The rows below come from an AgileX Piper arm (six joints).
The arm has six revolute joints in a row. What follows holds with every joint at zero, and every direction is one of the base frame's.
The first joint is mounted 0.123 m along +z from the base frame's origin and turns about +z.
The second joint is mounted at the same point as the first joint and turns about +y.
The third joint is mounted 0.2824 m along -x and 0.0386 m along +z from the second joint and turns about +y.
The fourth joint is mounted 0.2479 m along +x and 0.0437 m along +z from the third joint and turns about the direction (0.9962, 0, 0.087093).
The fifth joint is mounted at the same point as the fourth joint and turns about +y.
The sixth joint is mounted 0.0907 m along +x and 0.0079 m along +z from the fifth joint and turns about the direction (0.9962, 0, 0.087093).
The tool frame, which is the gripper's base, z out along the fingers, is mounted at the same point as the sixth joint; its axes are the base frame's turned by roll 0, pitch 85.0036 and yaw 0 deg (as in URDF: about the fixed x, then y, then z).
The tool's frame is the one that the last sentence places.
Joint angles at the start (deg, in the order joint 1, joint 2, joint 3, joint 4, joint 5, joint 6):
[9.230, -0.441, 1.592, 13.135, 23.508, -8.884]
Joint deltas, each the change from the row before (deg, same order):
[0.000, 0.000, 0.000, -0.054, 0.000, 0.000]
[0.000, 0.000, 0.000, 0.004, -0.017, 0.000]
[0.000, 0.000, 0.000, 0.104, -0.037, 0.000]
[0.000, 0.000, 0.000, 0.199, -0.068, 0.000]
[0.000, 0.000, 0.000, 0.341, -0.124, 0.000]
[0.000, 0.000, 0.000, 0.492, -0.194, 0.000]
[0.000, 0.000, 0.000, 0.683, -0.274, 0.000]
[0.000, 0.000, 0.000, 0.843, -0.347, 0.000]
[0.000, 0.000, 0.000, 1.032, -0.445, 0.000]
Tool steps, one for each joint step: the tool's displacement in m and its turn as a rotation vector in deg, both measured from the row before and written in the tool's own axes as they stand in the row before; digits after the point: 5 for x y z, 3 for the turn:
[0.00001, -0.00003, 0.00000, 0.021, 0.003, -0.050]
[-0.00003, 0.00000, 0.00000, 0.001, -0.017, 0.004]
[-0.00007, 0.00006, 0.00000, -0.035, -0.043, 0.095]
[-0.00013, 0.00011, 0.00000, -0.068, -0.079, 0.183]
[-0.00023, 0.00018, 0.00000, -0.114, -0.143, 0.313]
[-0.00035, 0.00026, 0.00000, -0.161, -0.222, 0.452]
[-0.00050, 0.00035, 0.00000, -0.221, -0.312, 0.629]
[-0.00063, 0.00042, 0.00000, -0.267, -0.393, 0.778]
[-0.00080, 0.00050, 0.00000, -0.317, -0.500, 0.955]

